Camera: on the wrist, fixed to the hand. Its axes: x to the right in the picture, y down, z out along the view.
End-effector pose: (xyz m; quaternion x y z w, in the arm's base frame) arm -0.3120 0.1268 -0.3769 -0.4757 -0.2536 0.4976 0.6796
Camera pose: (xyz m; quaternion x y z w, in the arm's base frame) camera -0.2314 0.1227 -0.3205 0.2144 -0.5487 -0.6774 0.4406
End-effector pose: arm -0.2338 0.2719 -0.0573 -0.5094 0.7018 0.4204 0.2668
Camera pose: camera -0.1572 0.2136 -0.0780 -0.7027 -0.5570 -0.1796 0.4046
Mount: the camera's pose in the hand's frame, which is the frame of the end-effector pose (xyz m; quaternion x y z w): 0.0193 -0.0860 -0.0439 0.0895 0.0456 0.9949 0.0005
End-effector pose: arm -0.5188 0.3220 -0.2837 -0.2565 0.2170 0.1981 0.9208
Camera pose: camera -0.4750 0.2344 -0.2941 -0.2892 -0.3150 -0.8851 0.1836
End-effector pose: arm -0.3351 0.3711 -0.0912 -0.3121 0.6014 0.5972 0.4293
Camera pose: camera -0.2735 0.3225 -0.1507 -0.6094 -0.3838 -0.3594 0.5934
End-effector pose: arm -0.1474 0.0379 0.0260 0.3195 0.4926 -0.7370 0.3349
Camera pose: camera -0.2218 0.1007 0.0409 0.5538 -0.3683 0.3033 0.6824
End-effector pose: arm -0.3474 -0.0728 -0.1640 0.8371 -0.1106 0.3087 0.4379
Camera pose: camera -0.3115 0.0149 -0.1906 0.0845 0.7853 -0.4839 0.3768
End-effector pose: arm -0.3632 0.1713 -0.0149 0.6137 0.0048 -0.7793 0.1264
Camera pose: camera -0.3429 0.2580 -0.0569 0.0519 -0.6746 0.1529 0.7203
